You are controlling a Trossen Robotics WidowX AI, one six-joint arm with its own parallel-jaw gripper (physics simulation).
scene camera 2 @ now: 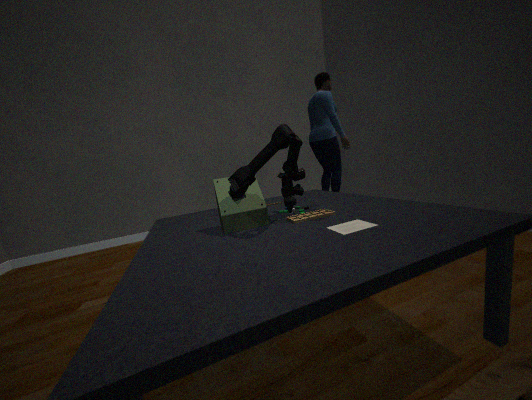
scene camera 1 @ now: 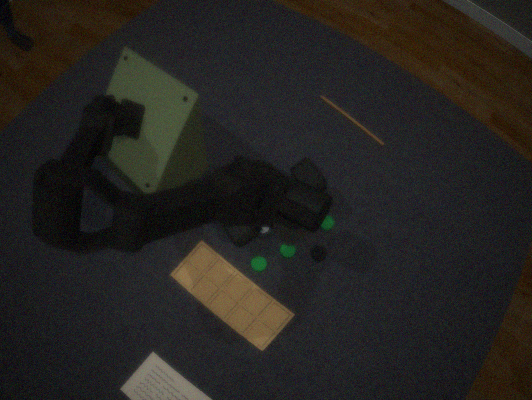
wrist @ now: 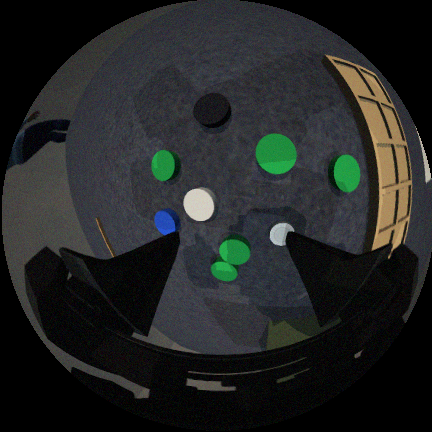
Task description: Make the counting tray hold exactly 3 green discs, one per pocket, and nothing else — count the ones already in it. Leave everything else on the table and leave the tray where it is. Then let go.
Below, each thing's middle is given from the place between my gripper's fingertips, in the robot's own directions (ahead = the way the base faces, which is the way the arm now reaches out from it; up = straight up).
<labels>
My gripper is now 100 mm short of the black disc [wrist: 212,109], 30 mm to the left of it and 10 mm above it. Round my hand: white card [scene camera 1: 154,371]: 10 mm ahead, 420 mm to the right, 20 mm below; then tan counting tray [scene camera 1: 246,308]: 180 mm to the right, 10 mm below.
</labels>
